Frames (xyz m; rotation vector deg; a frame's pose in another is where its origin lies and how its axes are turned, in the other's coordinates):
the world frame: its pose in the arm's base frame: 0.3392 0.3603 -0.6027 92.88 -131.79 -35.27
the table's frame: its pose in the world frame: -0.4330 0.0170 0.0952 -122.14 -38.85 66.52
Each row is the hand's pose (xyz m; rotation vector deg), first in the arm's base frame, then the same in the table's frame.
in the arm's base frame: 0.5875 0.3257 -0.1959 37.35 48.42 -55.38
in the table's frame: 0.4652 0.4858 -0.0840 -13.63 115.08 65.32
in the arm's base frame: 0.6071 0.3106 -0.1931 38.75 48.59 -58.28
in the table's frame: 0.4634 0.5100 -0.0895 -14.76 115.89 61.67
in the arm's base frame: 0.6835 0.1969 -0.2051 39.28 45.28 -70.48
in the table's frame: 0.4580 0.6233 -0.1673 -17.21 112.67 48.84
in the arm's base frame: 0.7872 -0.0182 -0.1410 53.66 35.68 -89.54
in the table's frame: 0.5365 0.8293 -0.2791 -13.60 115.46 20.28
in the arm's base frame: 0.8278 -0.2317 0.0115 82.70 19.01 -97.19
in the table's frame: 0.7155 1.0082 -0.3595 3.04 124.93 -10.75
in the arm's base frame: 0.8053 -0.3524 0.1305 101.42 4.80 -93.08
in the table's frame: 0.8648 1.0812 -0.3996 19.74 129.70 -26.78
